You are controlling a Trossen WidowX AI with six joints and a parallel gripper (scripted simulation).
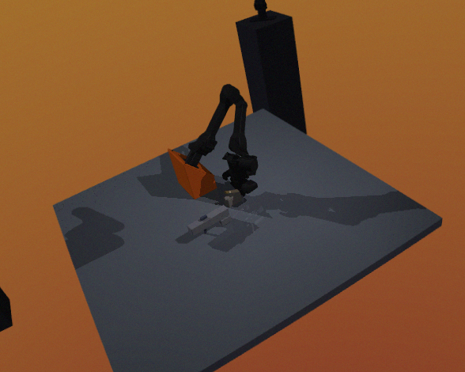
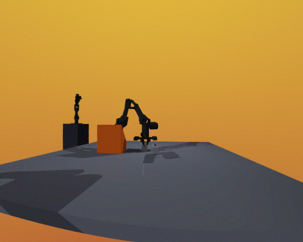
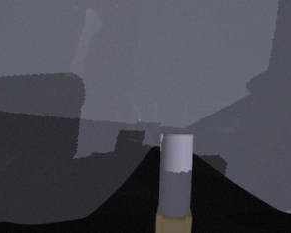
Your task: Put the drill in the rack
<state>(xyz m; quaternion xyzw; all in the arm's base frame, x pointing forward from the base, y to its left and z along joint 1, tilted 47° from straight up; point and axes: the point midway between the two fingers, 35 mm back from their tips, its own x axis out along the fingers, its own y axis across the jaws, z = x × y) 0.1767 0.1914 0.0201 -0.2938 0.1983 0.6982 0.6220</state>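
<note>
Right now the drill is 5 cm above my gripper tip and 4 cm to the right of it. Also, from my gripper tip: rack 6 cm to the right, 1 cm above; blue key 23 cm to the right, 11 cm ahead, 5 cm above.
</note>
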